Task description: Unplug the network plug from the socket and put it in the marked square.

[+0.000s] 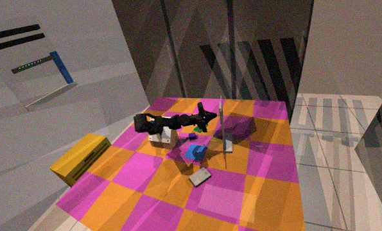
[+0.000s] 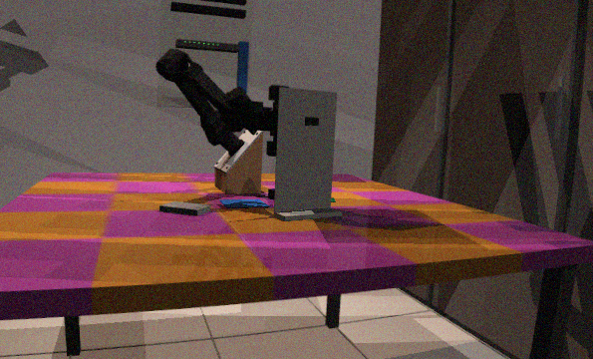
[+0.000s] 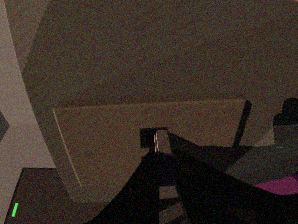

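My gripper tip is 13 cm past the blue marked square, 12 cm to the left of it and 23 cm above it. From my gripper tip the other things lie so: upright grey panel: 3 cm ahead, 2 cm to the left, 9 cm below; green patch: 19 cm behind, 12 cm to the left, 23 cm below; flat grey box: 2 cm behind, 28 cm to the right, 23 cm below.
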